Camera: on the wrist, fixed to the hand. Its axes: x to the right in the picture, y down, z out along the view.
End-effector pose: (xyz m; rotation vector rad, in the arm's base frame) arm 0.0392 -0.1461 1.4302 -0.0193 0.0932 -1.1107
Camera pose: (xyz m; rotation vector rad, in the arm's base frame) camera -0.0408 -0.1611 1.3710 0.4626 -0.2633 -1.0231
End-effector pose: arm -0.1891 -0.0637 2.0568 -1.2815 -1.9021 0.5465
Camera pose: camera -0.1778 -0.1144 2.1431 -0.9738 -1.5692 1.0757
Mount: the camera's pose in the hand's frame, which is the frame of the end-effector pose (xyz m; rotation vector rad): -0.0180 -0.0745 -0.0653 0.5684 -0.0467 0.0809
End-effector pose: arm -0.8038 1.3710 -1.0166 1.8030 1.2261 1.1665
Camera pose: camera -0.8932 1.3822 -1.0616 2.2901 1.5797 0.8594
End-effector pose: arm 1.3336 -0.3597 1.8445 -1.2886 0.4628 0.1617
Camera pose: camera 1.3292 -0.4402 1.9048 -0.7087 0.4778 0.1159
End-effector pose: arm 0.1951 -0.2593 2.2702 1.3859 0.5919 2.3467
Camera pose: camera 0.1521 -0.2162 2.1900 1.7111 1.2825 2.2937
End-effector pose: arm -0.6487 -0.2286 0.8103 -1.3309 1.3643 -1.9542
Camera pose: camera -0.6837 -0.1504 0.8632 -1.0188 0.7367 -2.0275
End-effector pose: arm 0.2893 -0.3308 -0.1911 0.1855 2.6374 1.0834
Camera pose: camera 0.2855 -0.4313 -0.1955 0.4269 2.8441 0.3147
